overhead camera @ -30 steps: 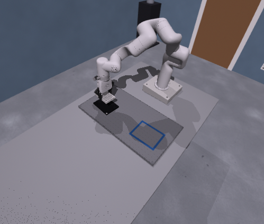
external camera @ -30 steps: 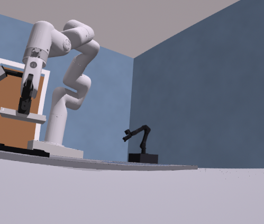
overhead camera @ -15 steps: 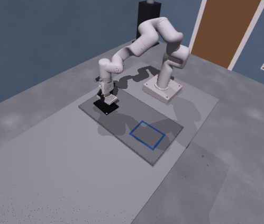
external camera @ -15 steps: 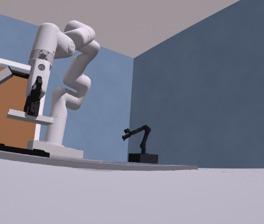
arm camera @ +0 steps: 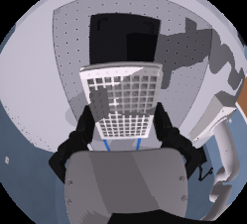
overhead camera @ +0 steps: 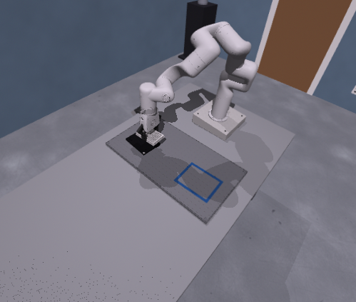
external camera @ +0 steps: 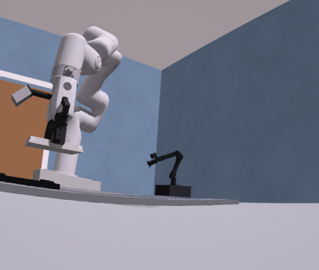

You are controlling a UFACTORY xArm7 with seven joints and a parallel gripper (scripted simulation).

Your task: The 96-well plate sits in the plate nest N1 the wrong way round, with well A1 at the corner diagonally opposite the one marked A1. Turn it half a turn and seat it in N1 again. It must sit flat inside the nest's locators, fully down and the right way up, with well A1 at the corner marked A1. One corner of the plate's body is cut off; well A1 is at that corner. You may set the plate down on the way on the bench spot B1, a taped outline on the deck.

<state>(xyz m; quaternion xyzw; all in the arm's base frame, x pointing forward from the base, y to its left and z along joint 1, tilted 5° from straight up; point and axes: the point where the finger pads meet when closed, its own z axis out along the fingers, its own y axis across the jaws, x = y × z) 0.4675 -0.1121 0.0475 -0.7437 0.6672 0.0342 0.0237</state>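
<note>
My hand is 6 cm to the left of the black plate nest N1 and 10 cm above it. From my hand the other things lie so: white 96-well plate 1 cm below.
</note>
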